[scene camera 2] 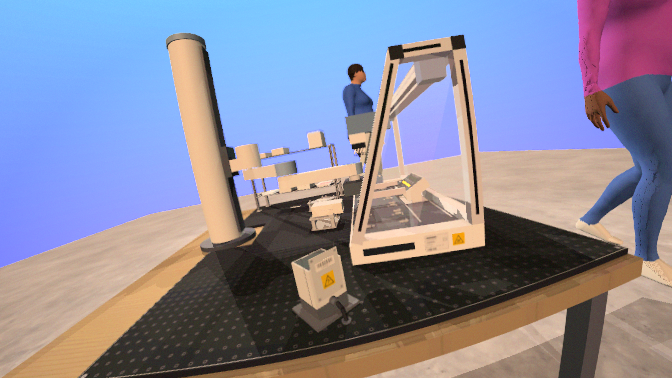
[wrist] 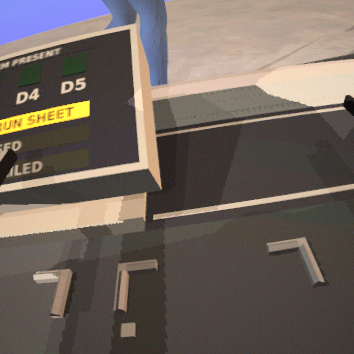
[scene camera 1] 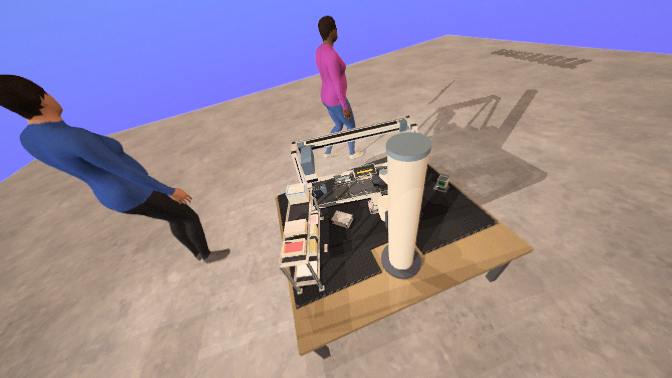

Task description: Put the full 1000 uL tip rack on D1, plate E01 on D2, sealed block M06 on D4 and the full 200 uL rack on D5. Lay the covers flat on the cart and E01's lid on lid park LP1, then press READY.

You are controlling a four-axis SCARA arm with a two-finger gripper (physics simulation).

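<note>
My gripper (wrist: 170, 105) is open and empty; its dark fingertips show at the left and right edges of the wrist view. It is above the deck (wrist: 215, 285) (scene camera 1: 350, 189), whose pale corner brackets show below. A display panel (wrist: 112, 85) (scene camera 1: 365, 171) (scene camera 2: 413, 187) stands at the deck's back; its D4 and D5 lamps are dark and a yellow line is lit. The cart (scene camera 1: 291, 261) at the left carries a blue-edged white box (scene camera 1: 296, 190), a pale box (scene camera 1: 295, 227) and a red-topped item (scene camera 1: 294, 246). Labels on the labware are too small to read. In scene camera 1 the column hides the gripper.
A tall gantry frame (scene camera 1: 350, 134) (scene camera 2: 472, 150) surrounds the deck. A pale fixture (scene camera 1: 342, 219) (scene camera 2: 326, 212) stands in front of the deck. A small box (scene camera 1: 442, 182) (scene camera 2: 320, 280) with a green face stands at the right. A person in pink (scene camera 1: 331, 75) and one in blue (scene camera 1: 90, 165) stand nearby.
</note>
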